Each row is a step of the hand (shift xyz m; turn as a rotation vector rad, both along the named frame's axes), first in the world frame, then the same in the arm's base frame.
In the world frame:
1: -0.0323 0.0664 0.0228 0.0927 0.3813 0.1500
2: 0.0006 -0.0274 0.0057 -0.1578 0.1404 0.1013
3: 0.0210 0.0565 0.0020 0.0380 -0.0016 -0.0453
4: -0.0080 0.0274 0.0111 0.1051 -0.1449 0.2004
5: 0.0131 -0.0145 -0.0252 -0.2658 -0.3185 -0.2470
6: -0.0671 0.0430 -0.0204 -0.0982 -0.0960 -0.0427
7: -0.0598 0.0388 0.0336 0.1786 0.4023 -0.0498
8: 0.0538 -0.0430 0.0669 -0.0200 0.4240 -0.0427
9: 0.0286 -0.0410 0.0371 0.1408 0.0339 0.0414
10: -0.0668 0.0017 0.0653 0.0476 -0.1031 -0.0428
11: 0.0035 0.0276 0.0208 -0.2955 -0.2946 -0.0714
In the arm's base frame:
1: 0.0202 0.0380 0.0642 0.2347 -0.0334 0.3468
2: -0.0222 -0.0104 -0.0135 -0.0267 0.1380 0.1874
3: 0.0488 -0.0034 0.0352 0.0404 -0.0161 -0.0401
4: 0.0099 0.0103 0.0271 -0.1605 -0.2110 0.0437
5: 0.0091 -0.0057 -0.0300 -0.2187 0.2407 -0.3568
6: 0.0104 0.0788 0.0211 -0.0911 0.0760 -0.0813
7: -0.0178 0.0501 0.0581 0.3951 -0.0248 0.1987
8: -0.0411 -0.0853 0.0156 0.3149 0.1527 0.2439
9: -0.0356 -0.0510 -0.0022 0.0673 -0.1302 0.0347
10: -0.0642 0.0335 0.0590 -0.0287 -0.0538 -0.1049
11: 0.0102 -0.0035 0.0330 -0.3084 0.2048 -0.2053

